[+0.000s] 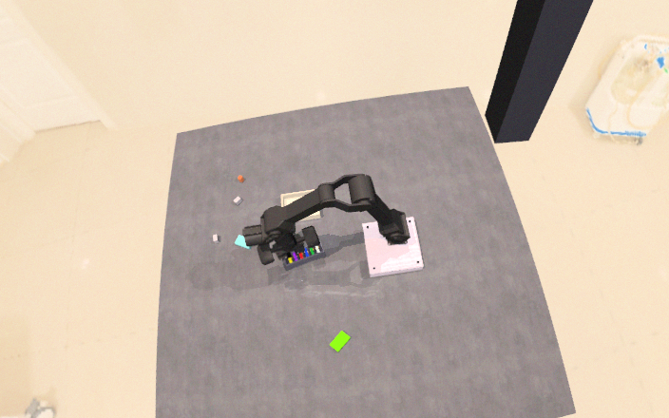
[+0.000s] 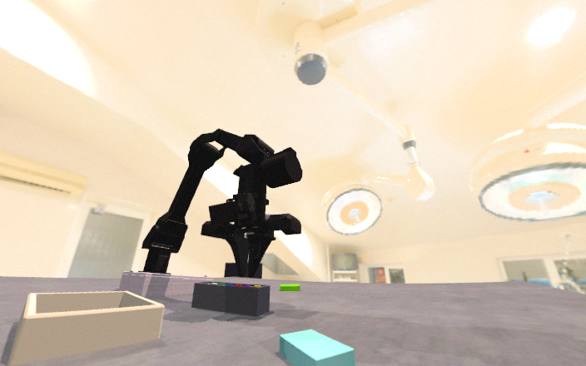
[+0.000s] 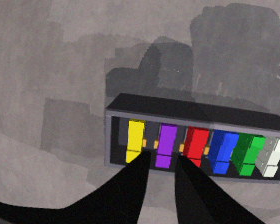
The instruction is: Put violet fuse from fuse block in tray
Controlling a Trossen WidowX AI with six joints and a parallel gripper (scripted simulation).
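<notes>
The violet fuse is 30 mm below my gripper tip. From my gripper tip the other things lie so: green card 280 mm to the left, 130 mm behind, 50 mm below; cream tray 200 mm to the right, 50 mm below, 20 mm behind; cyan block 190 mm ahead, 80 mm to the right, 50 mm below.
</notes>
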